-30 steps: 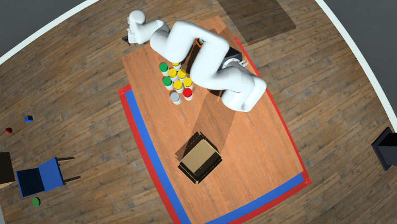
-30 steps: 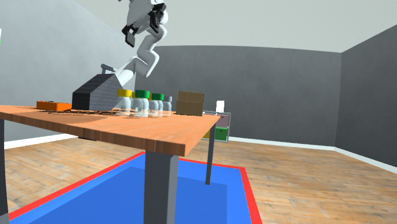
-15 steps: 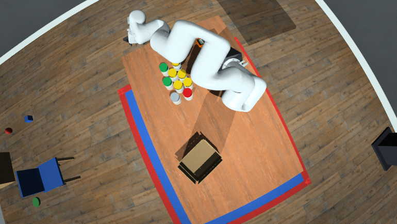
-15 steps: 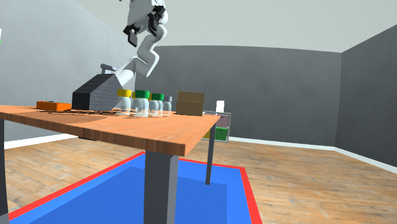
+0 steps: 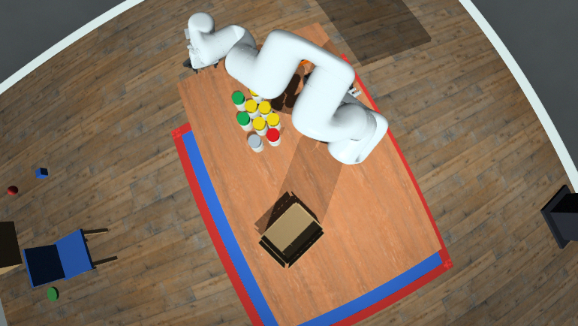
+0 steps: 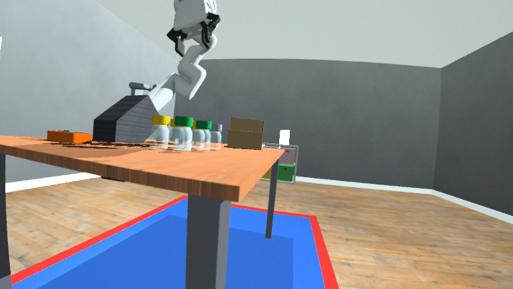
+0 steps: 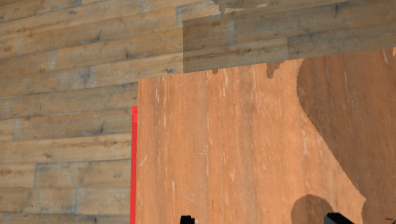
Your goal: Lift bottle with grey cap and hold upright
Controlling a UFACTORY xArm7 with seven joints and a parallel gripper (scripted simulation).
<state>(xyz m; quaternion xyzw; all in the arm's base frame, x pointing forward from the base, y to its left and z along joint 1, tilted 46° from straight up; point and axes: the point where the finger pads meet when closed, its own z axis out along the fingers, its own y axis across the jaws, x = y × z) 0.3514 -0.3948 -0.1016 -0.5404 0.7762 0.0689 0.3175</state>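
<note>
My hand is 20 mm past the grey-capped bottle, 310 mm to the right of it and 240 mm above it. Also, from my hand: red-capped bottle (90 mm behind, 320 mm to the left, 240 mm below); then orange meter (410 mm behind, 30 mm to the left, 270 mm below).
</note>
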